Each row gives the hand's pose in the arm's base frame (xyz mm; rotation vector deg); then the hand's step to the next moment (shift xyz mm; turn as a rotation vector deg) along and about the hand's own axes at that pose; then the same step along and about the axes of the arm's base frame.
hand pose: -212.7 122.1 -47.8 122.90 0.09 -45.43
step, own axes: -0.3 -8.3 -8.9 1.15 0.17 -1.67
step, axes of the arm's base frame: 2.4 11.8 -1.6 1.86 0.77 0.26
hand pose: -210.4 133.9 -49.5 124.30 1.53 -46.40
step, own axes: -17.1 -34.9 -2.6 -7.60 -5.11 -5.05
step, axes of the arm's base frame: -21.8 29.5 -13.0 -4.71 8.79 3.15
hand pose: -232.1 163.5 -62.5 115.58 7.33 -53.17
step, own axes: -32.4 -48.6 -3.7 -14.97 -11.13 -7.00
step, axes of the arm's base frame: -41.3 40.1 -10.7 -11.38 15.72 4.50
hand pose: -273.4 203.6 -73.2 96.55 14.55 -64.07
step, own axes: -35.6 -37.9 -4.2 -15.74 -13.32 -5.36
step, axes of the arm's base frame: -41.2 31.9 3.2 -14.10 15.55 3.67
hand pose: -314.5 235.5 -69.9 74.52 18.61 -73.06
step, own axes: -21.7 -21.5 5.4 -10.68 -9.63 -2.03
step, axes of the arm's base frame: -27.8 11.6 7.6 -10.77 9.36 2.71
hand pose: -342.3 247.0 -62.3 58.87 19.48 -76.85
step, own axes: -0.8 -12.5 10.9 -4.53 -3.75 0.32
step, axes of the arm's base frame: -15.2 -6.5 1.4 -4.67 3.03 1.93
